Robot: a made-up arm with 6 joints. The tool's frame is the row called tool.
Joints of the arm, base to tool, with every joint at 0 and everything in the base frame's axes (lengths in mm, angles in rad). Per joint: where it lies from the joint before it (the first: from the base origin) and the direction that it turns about. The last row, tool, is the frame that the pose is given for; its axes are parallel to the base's.
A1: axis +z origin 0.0 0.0 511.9
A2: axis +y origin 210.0 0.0 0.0
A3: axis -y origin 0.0 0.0 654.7
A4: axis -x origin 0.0 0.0 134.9
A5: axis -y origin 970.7 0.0 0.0
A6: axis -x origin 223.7 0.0 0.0
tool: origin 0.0 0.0 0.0
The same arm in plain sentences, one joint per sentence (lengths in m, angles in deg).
The arm has six revolute joints in a row. What follows holds with every joint at zero, and every direction is one of the base frame's.
Joint 1 sits 0.5119 m along +z from the base frame's origin and turns about +z.
Joint 2 sits 0.21 m along +x from joint 1 and turns about +y.
Joint 3 sits 0.6547 m along +z from joint 2 and turns about -y.
Joint 4 sits 0.1349 m along +z from joint 3 and turns about -x.
Joint 5 sits 0.9707 m along +x from joint 4 and turns about -y.
Joint 6 sits 0.2237 m along +x from joint 5 and turns about -x.
The tool frame, which is the frame that the pose is given for, sits at the same point as joint 6; its axes are parallel to the base frame's.

